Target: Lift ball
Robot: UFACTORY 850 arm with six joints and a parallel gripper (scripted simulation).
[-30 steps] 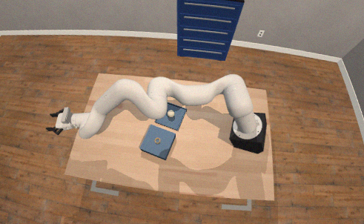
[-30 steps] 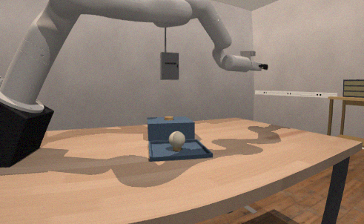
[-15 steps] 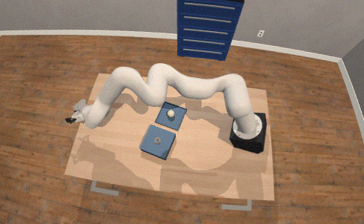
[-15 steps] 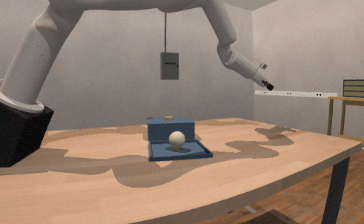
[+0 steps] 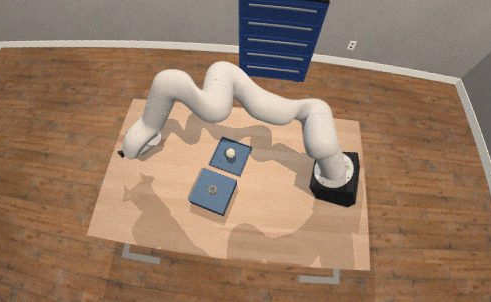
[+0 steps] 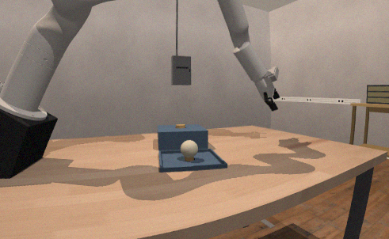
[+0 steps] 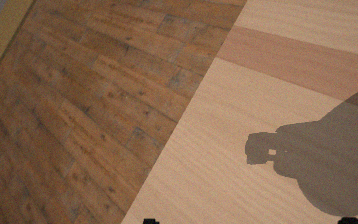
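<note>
Right now the cream ball is 510 mm behind my hand, 140 mm below it and 30 mm to the right of it. Also, from my hand: flat blue tray (510 mm behind, 170 mm below, 30 mm to the right).
</note>
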